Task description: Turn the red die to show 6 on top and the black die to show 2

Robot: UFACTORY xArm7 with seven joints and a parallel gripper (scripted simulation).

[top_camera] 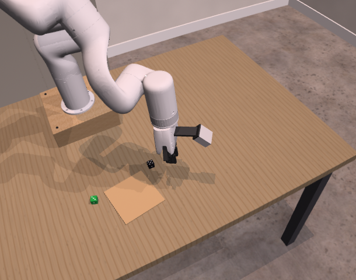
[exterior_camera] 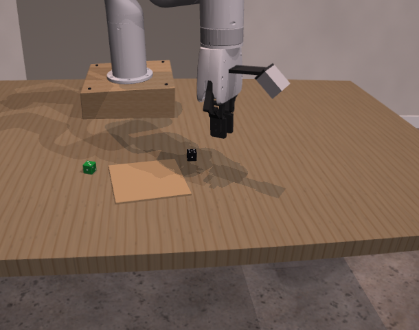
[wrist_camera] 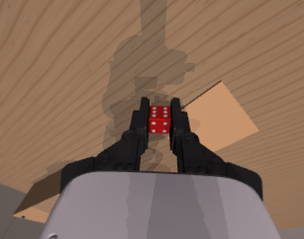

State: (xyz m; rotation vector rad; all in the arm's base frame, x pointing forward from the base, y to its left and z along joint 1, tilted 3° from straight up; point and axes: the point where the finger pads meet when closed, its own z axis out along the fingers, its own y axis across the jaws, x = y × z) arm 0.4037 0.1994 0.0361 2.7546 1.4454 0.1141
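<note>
My hand is 1 cm above the red die. From my hand the other things lie so: tan mat: 1 cm ahead, 14 cm to the right, 11 cm below; green die: 2 cm behind, 26 cm to the right, 10 cm below; black die: 7 cm behind, 5 cm to the right, 10 cm below.
</note>
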